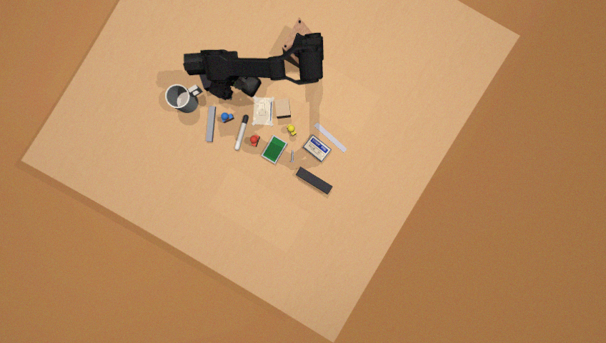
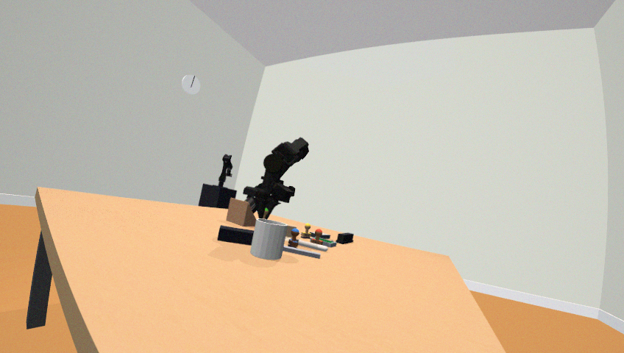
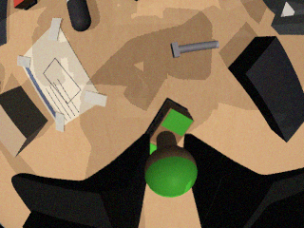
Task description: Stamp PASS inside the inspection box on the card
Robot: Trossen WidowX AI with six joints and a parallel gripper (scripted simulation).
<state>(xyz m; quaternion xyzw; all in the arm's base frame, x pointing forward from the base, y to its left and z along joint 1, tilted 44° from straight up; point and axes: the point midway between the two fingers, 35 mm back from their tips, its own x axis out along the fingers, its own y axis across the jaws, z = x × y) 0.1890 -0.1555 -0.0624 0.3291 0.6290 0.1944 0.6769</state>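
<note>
The green ink pad is 170 mm ahead of my gripper tip, 200 mm to the left of it and 60 mm below it. From my gripper tip the other things lie so: blue stamp (130 mm ahead, 40 mm below); then white card (50 mm ahead, 110 mm to the left, 70 mm below); then green-knobbed stamp (right at my gripper tip).
</note>
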